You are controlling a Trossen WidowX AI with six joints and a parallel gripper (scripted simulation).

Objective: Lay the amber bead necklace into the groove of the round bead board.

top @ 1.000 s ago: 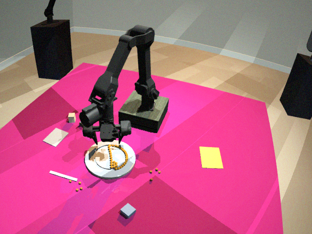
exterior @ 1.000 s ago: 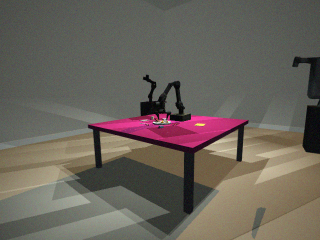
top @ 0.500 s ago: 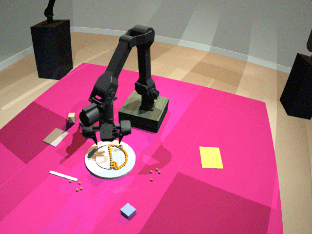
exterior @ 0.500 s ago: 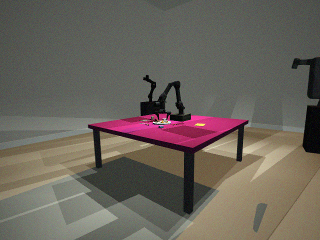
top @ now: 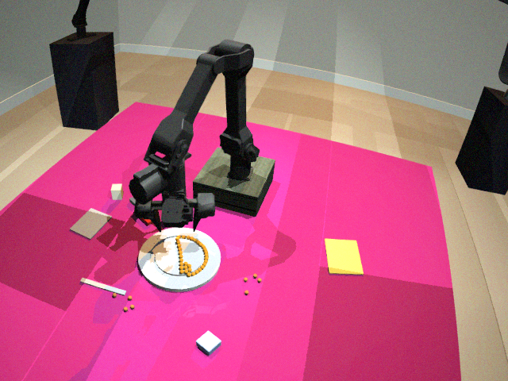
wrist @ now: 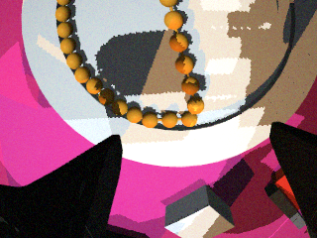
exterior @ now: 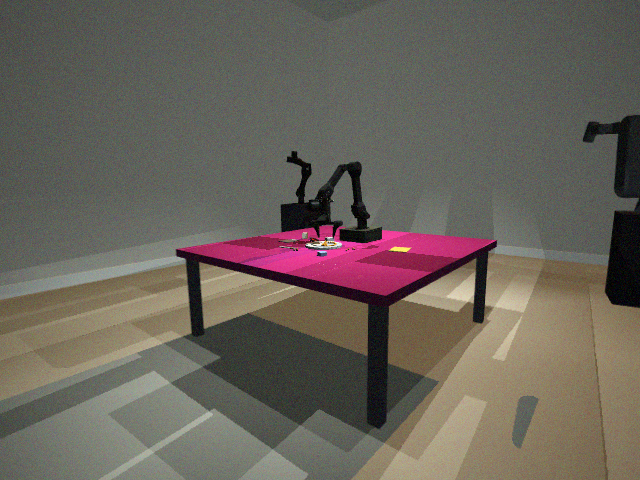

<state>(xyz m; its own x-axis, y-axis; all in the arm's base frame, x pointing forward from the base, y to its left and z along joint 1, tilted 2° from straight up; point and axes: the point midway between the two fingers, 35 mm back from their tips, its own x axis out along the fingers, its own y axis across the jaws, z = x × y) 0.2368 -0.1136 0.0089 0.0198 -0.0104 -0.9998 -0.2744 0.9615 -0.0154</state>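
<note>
My gripper tip is now 6 cm short of the round bead board, 2 cm to the right of it and 3 cm above it. The rest, counted from my gripper tip: white block: 9 cm behind, 3 cm to the right, 2 cm below; then red-handled tool: 7 cm behind, 13 cm to the right, 3 cm below; then white strip: 19 cm ahead, 13 cm to the right, 3 cm below.
</note>
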